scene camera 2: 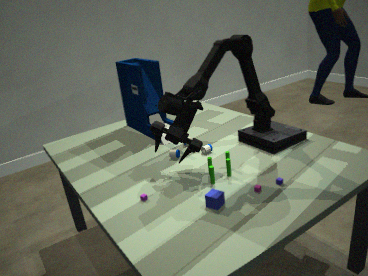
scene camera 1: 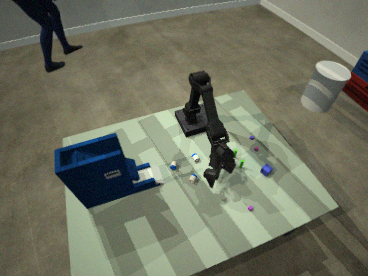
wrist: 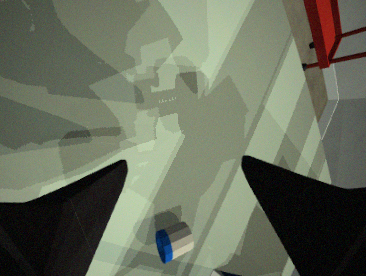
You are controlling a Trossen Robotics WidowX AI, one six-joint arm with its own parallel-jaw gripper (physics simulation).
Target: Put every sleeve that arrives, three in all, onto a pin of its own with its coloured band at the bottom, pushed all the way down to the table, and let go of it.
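Note:
Three white sleeves with blue bands lie on their sides on the table: one (scene camera 1: 193, 178) (scene camera 2: 174, 154) nearest my gripper, one (scene camera 1: 195, 157) (scene camera 2: 207, 148) toward the arm's base, and one (scene camera 1: 173, 165) nearest the chute. The last is hidden in scene camera 2. In the wrist view a sleeve (wrist: 175, 242) lies below and between the fingers, its band to the left. Green pins stand upright, such as one (scene camera 1: 242, 163) (scene camera 2: 212, 176) and another (scene camera 1: 235, 153); no sleeve shows on the visible pins. My gripper (scene camera 1: 220, 178) (scene camera 2: 168, 157) (wrist: 185, 163) is open and empty, above the table between sleeves and pins.
A tall blue dispenser (scene camera 1: 100, 180) (scene camera 2: 137, 97) with a chute stands beyond the sleeves. A blue cube (scene camera 1: 266, 170) (scene camera 2: 215, 199), a small magenta cube (scene camera 1: 250, 208) (scene camera 2: 144, 197), a small pink cube (scene camera 1: 256, 149) (scene camera 2: 257, 188) and a small blue cube (scene camera 1: 252, 137) (scene camera 2: 279, 181) lie around the pins.

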